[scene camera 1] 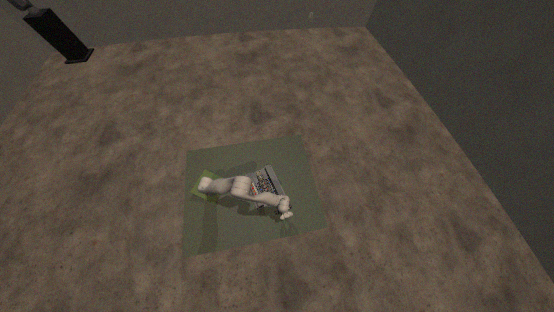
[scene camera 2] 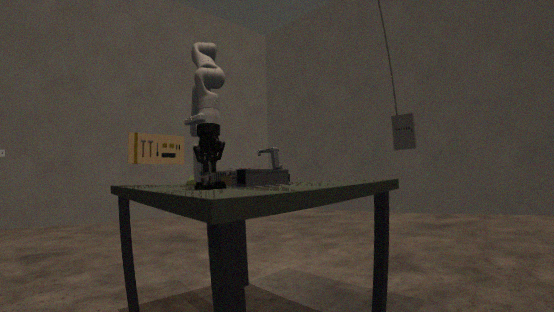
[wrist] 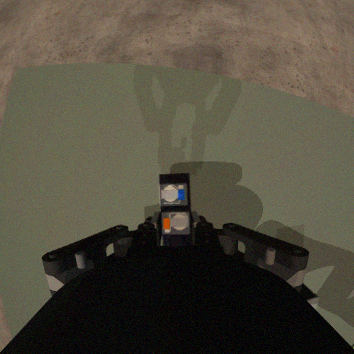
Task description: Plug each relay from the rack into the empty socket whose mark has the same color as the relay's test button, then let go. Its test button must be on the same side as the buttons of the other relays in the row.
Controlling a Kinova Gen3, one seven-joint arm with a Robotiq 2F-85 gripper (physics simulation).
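Frame: origin at the arm's base, x back, y left, z down, level; millimetres.
Seen in the pictures: gripper, fingertip midpoint: [scene camera 2: 209,175] [wrist: 175,220].
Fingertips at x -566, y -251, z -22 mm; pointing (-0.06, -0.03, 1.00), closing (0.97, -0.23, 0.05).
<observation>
Offsets run from my fingertips to a thing's top centre. "pt": to the spot under its first point. Level surfaces: height alone.
My gripper [scene camera 2: 210,167] [wrist: 175,220] is shut on a relay with an orange test button @[dx +2, dy +3, dz -10 mm] [wrist: 176,223], low over the table. In the wrist view its orange button is on the left of its top. A relay with a blue test button @[dx -8, dy -25, dz -4 mm] [wrist: 174,194] stands upright in the black rack @[dx +0, dy +5, dz +22 mm] [scene camera 2: 217,186] [wrist: 174,178], just ahead of the held relay; its button is on the right. The held relay's lower end is hidden, so I cannot tell whether it touches the rack. The socket panel @[pt dx +207, dy +336, dz +42 mm] [scene camera 1: 253,176] lies beside the arm in scene camera 1; its socket marks are too small to read.
A long grey box-like part @[pt dx +6, dy +237, dz +9 mm] [scene camera 2: 265,176] of the panel setup stands beside the gripper in scene camera 2. A grey tool-like object [scene camera 2: 274,158] rises behind it. The arm base is on a yellow-green plate [scene camera 1: 196,192] on the green table @[dz +45 mm] [scene camera 1: 305,165]. The arm covers part of the panel.
</observation>
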